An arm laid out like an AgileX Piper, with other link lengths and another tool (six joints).
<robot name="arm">
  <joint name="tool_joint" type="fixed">
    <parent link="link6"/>
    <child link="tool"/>
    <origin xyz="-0.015 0.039 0.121" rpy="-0.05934 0 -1.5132"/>
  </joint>
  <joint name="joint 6" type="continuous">
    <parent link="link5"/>
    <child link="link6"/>
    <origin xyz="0 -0.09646 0" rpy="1.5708 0 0"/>
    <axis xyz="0 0 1"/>
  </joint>
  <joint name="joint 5" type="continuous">
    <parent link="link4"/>
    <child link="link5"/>
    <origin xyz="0 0 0" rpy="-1.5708 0 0"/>
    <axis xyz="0 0 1"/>
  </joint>
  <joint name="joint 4" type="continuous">
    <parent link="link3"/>
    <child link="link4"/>
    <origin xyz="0.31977 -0.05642 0" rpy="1.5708 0 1.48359"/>
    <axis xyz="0 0 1"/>
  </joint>
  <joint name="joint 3" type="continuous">
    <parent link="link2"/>
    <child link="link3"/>
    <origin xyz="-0.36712 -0.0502 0" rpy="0 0 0"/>
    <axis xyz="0 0 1"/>
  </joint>
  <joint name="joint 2" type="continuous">
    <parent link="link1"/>
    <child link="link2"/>
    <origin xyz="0 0 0" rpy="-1.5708 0 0"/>
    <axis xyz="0 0 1"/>
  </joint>
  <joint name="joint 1" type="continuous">
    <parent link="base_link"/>
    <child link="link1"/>
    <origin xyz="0 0 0.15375" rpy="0 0 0"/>
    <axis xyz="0 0 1"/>
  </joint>
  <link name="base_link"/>
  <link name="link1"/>
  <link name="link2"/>
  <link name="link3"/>
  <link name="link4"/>
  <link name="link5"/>
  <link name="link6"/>
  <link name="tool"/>
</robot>
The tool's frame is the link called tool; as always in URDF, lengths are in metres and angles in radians. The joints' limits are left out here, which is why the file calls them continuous.
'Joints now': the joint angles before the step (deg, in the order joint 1, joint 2, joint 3, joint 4, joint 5, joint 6). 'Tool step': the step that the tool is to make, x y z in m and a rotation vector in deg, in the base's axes. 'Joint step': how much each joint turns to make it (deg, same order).
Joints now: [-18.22, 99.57, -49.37, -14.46, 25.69, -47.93]
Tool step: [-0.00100, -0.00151, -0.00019, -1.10, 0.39, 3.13]
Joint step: [0.00, 0.01, 0.00, -0.24, -0.32, -3.11]
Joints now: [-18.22, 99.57, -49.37, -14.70, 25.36, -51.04]
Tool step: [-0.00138, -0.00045, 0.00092, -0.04, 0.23, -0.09]
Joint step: [-0.06, -0.17, -0.01, -0.05, 0.40, 0.00]
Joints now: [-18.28, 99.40, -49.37, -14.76, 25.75, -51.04]
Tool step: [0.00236, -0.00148, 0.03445, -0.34, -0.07, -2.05]
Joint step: [0.35, -3.16, -3.19, 0.68, 6.49, 0.80]
